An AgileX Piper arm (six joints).
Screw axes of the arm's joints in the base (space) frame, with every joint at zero. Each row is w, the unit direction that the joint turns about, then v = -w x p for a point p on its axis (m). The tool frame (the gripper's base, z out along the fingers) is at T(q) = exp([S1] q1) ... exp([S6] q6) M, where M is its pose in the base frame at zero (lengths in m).
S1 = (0, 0, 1, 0.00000, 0.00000, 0.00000)
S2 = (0, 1, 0, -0.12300, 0.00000, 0.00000)
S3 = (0, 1, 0, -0.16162, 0.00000, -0.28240)
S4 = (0.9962, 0, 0.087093, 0.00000, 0.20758, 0.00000)
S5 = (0, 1, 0, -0.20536, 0.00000, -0.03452)
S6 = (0.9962, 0, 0.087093, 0.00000, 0.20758, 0.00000)
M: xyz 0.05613 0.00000 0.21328 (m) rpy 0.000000 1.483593 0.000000 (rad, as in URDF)
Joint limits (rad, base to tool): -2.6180..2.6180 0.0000..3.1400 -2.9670..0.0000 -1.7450..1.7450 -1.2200..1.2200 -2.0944..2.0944
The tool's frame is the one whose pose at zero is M.
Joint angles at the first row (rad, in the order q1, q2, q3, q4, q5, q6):
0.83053 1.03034 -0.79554 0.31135 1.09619 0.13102
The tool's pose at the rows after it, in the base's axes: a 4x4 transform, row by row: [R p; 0 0 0 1], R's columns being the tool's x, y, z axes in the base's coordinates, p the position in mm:
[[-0.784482 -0.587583 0.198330 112.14], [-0.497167 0.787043 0.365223 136.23], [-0.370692 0.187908 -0.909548 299.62], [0 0 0 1]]
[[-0.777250 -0.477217 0.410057 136.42], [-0.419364 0.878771 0.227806 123.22], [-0.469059 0.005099 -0.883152 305.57], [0 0 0 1]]
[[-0.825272 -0.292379 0.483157 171.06], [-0.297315 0.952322 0.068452 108.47], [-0.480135 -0.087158 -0.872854 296.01], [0 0 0 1]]
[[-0.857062 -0.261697 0.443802 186.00], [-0.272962 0.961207 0.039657 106.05], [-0.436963 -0.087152 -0.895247 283.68], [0 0 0 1]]
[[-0.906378 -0.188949 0.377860 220.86], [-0.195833 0.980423 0.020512 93.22], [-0.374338 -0.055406 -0.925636 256.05], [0 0 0 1]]
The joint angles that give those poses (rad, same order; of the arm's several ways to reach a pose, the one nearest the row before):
0.83055 1.03034 -0.84522 0.11489 1.05824 0.19107
0.80218 1.04196 -0.86582 -0.16104 1.01752 0.35829
0.67744 1.12140 -0.87238 -0.30451 0.98301 0.47195
0.61307 1.18174 -0.87239 -0.27561 0.95996 0.44132
0.45553 1.31047 -0.87237 -0.19472 0.86938 0.35390

